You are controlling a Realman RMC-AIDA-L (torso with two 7-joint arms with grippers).
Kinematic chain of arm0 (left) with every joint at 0, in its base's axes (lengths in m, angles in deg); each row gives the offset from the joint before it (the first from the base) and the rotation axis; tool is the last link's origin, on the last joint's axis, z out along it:
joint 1: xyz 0 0 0.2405 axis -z
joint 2: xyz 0 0 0 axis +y
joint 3: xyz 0 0 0.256 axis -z
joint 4: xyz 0 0 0 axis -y
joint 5: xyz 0 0 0.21 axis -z
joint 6: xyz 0 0 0 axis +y
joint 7: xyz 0 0 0.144 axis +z
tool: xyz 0 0 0
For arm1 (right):
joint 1: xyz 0 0 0.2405 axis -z
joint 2: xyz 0 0 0 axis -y
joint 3: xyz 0 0 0.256 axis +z
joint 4: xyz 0 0 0 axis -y
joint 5: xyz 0 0 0.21 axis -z
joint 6: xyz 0 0 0 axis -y
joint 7: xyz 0 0 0.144 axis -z
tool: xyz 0 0 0
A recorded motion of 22 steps. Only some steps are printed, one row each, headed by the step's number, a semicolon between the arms.
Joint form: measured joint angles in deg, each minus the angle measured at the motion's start. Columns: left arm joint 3, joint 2, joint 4, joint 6, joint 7, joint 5, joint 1; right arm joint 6, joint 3, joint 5, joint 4, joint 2, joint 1, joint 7.
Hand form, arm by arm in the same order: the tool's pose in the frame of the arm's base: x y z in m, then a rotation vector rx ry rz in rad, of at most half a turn. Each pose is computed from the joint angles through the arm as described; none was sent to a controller.
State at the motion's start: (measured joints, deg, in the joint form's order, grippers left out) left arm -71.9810 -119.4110 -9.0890 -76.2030 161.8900 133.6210 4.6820; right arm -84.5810 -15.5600 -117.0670 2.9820 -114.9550 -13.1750 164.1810
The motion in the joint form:
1: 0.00 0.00 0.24 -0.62 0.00 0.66 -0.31; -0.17 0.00 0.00 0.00 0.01 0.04 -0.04
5: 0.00 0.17 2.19 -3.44 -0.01 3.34 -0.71; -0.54 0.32 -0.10 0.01 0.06 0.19 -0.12
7: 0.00 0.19 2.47 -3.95 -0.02 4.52 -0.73; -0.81 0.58 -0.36 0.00 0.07 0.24 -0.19
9: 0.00 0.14 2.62 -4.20 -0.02 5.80 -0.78; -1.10 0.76 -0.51 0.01 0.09 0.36 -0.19
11: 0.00 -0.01 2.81 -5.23 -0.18 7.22 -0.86; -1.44 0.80 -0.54 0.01 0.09 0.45 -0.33
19: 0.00 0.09 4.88 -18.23 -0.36 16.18 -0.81; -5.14 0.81 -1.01 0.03 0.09 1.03 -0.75
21: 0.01 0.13 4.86 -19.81 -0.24 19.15 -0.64; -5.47 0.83 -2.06 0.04 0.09 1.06 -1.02
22: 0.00 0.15 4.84 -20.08 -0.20 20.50 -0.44; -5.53 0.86 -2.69 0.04 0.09 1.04 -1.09
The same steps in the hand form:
1: -0.3792 0.1880 -0.0427 -2.0137 -0.5319 -0.5735; 0.4035 0.2416 0.0760 -1.3794 0.4300 0.6301
5: -0.3801 0.1814 -0.0377 -1.9623 -0.5545 -0.6099; 0.4039 0.2403 0.0777 -1.3705 0.4272 0.6326
7: -0.3806 0.1815 -0.0352 -1.9405 -0.5583 -0.6177; 0.4041 0.2397 0.0792 -1.3604 0.4257 0.6357
9: -0.3813 0.1819 -0.0330 -1.9167 -0.5637 -0.6222; 0.4044 0.2386 0.0804 -1.3535 0.4228 0.6369
11: -0.3801 0.1820 -0.0304 -1.8882 -0.5652 -0.6428; 0.4040 0.2378 0.0809 -1.3509 0.4207 0.6417
19: -0.3643 0.1789 -0.0001 -1.6987 -0.4591 -0.8334; 0.3985 0.2319 0.0856 -1.3325 0.3775 0.6840
21: -0.3637 0.1808 0.0086 -1.6427 -0.4350 -0.8501; 0.3990 0.2311 0.0884 -1.3122 0.3770 0.6901
22: -0.3640 0.1826 0.0121 -1.6195 -0.4281 -0.8525; 0.3994 0.2310 0.0899 -1.3004 0.3773 0.6912

